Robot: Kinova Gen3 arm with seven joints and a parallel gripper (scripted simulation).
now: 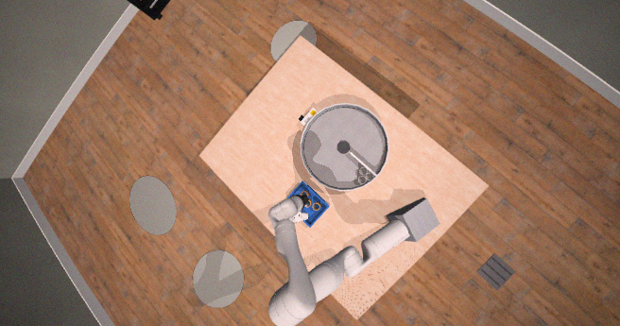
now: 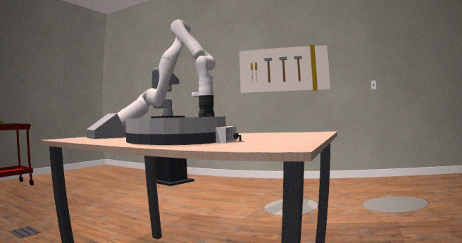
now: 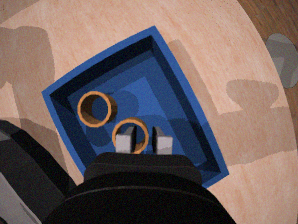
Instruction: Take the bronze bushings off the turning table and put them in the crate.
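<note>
Now: the blue crate 1 cm behind my hand, 1 cm to the right of it and 2 cm below it. Round my hand: grey turning table: 12 cm ahead, 33 cm to the right, 1 cm above.
</note>
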